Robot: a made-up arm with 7 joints. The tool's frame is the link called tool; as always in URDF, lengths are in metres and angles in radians. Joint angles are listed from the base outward.
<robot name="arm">
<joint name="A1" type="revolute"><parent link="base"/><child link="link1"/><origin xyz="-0.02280 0.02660 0.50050" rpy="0.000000 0.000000 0.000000"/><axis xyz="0 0.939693 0.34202"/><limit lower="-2.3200" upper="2.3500"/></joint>
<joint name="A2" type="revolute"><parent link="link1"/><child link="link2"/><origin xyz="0.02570 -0.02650 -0.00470" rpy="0.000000 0.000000 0.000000"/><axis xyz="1 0 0"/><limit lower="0.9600" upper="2.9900"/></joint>
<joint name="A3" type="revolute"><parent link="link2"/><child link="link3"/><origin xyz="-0.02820 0.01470 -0.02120" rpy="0.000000 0.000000 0.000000"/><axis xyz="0 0 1"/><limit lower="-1.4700" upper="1.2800"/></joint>
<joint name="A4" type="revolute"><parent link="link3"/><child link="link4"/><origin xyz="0.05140 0.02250 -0.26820" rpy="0.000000 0.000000 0.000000"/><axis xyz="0 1 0"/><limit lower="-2.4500" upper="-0.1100"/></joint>
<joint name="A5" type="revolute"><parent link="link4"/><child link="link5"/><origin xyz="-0.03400 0.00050 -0.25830" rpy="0.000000 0.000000 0.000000"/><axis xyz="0 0 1"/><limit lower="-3.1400" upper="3.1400"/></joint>
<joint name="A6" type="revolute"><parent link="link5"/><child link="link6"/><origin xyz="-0.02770 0.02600 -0.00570" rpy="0.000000 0.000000 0.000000"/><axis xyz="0 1 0"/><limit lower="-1.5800" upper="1.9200"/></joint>
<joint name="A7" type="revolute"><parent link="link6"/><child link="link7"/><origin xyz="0.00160 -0.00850 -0.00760" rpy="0.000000 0.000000 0.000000"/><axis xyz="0 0 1"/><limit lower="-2.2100" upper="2.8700"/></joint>
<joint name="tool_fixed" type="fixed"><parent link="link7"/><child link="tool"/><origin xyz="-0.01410 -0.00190 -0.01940" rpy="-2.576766 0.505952 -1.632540"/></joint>
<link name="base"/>
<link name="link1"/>
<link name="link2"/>
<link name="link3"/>
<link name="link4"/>
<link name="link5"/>
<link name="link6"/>
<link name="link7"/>
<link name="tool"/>
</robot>
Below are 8 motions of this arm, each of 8 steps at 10 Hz.
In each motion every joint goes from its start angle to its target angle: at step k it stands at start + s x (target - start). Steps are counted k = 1, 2, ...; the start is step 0. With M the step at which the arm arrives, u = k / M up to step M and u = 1 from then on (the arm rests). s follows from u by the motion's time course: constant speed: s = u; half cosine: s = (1 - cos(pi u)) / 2; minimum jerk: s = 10 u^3 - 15 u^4 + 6 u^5.
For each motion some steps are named. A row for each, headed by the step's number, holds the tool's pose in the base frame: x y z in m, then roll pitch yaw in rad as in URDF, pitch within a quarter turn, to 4 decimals.
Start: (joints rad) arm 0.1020 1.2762 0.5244 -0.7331 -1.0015 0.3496 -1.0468
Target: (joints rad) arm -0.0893 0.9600 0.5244 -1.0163 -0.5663 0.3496 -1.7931
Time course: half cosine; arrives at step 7
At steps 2, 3, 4, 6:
2: 0.1238 0.5566 0.4889 1.9875 -0.0738 2.3294
3: 0.1409 0.5483 0.4667 2.0286 -0.0535 2.2864
4: 0.1615 0.5364 0.4440 2.0690 -0.0320 2.2313
6: 0.1958 0.5128 0.4142 2.1167 -0.0026 2.1332

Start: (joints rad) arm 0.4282 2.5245 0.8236 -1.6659 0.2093 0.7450 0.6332
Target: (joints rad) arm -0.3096 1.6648 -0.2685 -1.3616 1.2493 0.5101 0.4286
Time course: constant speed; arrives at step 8
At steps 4, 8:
4: 0.2997 0.2886 0.7562 -0.4810 0.6527 -0.3164
8: 0.3153 0.3788 0.5378 -1.3379 0.2762 -0.7837

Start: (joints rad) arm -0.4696 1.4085 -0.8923 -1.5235 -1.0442 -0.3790 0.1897
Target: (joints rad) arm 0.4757 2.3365 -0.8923 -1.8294 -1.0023 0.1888 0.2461
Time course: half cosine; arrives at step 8
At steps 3, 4, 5, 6, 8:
3: 0.2824 0.3234 0.3662 2.9389 0.7881 1.6198
4: 0.2388 0.3519 0.3776 3.0105 0.6238 1.7413
5: 0.2052 0.3680 0.3945 3.0684 0.4520 1.8068
6: 0.1857 0.3733 0.4093 3.1188 0.3083 1.8266
8: 0.1749 0.3724 0.4205 -3.1112 0.1855 1.8194

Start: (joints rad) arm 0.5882 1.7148 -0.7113 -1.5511 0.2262 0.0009 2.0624
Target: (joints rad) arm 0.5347 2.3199 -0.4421 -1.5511 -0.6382 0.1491 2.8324
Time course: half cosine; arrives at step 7
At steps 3, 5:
3: 0.1544 0.4239 0.3514 -1.8839 0.5534 -0.6692
5: 0.2473 0.3937 0.4521 -1.5469 0.6361 -0.7040

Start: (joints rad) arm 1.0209 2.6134 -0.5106 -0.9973 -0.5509 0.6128 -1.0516
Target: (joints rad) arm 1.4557 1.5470 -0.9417 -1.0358 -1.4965 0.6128 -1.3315
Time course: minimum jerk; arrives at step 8
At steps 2, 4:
2: 0.2990 0.4543 0.5321 -1.8386 -0.9225 0.1456
4: 0.0343 0.5365 0.4195 -1.7154 -0.3334 0.3821

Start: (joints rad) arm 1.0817 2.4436 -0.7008 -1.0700 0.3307 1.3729 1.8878
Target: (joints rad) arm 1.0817 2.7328 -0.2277 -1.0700 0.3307 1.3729 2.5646
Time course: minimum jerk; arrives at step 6
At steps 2, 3, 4, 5, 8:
2: 0.2360 0.4901 0.5577 0.3570 0.1114 0.9785
3: 0.3026 0.4523 0.5590 0.1787 0.0390 0.6653
4: 0.3645 0.4045 0.5599 0.0222 -0.0691 0.3680
5: 0.3986 0.3712 0.5603 -0.0608 -0.1480 0.1977
8: 0.4053 0.3641 0.5604 -0.0767 -0.1651 0.1638

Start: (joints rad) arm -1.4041 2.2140 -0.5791 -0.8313 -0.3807 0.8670 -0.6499
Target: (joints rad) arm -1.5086 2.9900 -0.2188 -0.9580 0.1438 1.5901 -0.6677
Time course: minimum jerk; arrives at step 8
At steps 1, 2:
1: -0.1147 0.4118 0.8759 0.4511 0.5339 2.0557
2: -0.1553 0.3983 0.8770 0.3302 0.5982 2.0318

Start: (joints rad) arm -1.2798 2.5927 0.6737 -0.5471 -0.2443 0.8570 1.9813
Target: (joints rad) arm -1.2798 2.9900 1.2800 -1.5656 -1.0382 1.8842 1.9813
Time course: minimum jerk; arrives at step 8
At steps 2, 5, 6, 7, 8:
2: -0.4679 0.2257 0.8172 2.4546 -0.6271 -2.9542
5: -0.5151 -0.0776 0.6942 2.5594 0.1415 -2.5719
6: -0.4920 -0.1415 0.6305 2.5738 0.4431 -2.5014
7: -0.4745 -0.1674 0.5963 2.5702 0.6076 -2.4758
8: -0.4709 -0.1716 0.5900 2.5683 0.6384 -2.4722

